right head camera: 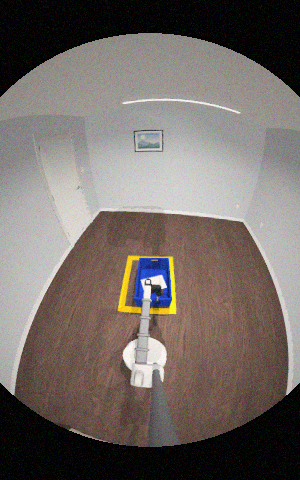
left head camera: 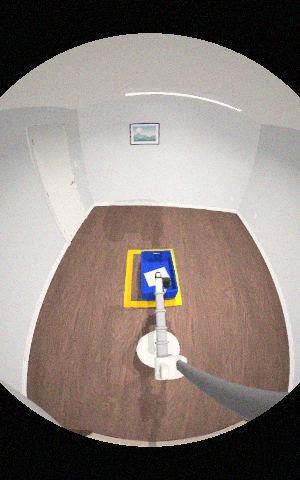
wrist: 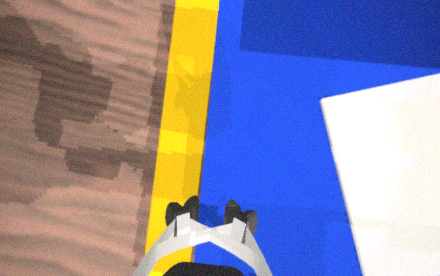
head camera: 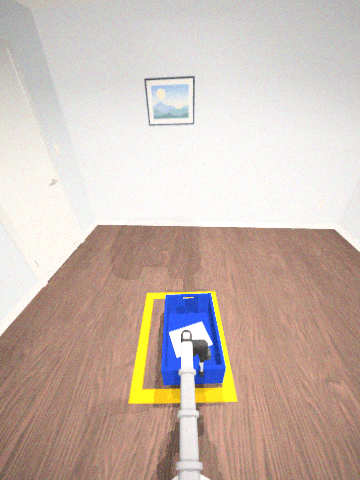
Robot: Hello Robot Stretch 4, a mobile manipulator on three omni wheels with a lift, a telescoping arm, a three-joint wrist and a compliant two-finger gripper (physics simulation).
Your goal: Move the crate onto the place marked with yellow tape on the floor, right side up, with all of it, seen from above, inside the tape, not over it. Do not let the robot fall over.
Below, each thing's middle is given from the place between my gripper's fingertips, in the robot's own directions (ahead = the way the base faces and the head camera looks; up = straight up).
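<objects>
The white flat box [wrist: 377,136] is there, and my hand is still 290 mm short of it. My hand is 160 mm above the box, too, and 60 mm to the right of it.
</objects>
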